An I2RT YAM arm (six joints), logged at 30 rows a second.
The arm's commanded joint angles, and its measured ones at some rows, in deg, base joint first. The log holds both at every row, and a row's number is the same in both.
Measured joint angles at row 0:
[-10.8 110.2 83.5 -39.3 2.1 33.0]
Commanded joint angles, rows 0 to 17:
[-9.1 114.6 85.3 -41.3 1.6 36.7]
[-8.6 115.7 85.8 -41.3 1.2 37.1]
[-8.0 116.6 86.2 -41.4 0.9 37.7]
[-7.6 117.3 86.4 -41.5 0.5 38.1]
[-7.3 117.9 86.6 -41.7 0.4 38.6]
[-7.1 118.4 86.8 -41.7 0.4 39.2]
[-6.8 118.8 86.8 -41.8 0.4 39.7]
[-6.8 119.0 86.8 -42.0 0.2 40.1]
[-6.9 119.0 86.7 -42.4 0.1 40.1]
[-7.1 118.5 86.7 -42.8 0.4 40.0]
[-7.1 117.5 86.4 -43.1 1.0 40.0]
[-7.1 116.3 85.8 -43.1 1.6 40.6]
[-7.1 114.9 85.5 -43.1 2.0 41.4]
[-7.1 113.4 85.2 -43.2 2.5 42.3]
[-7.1 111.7 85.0 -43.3 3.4 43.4]
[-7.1 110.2 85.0 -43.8 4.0 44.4]
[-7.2 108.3 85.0 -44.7 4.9 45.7]
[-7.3 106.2 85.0 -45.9 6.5 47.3]
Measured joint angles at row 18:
[-7.1 113.4 84.8 -43.1 2.5 42.1]
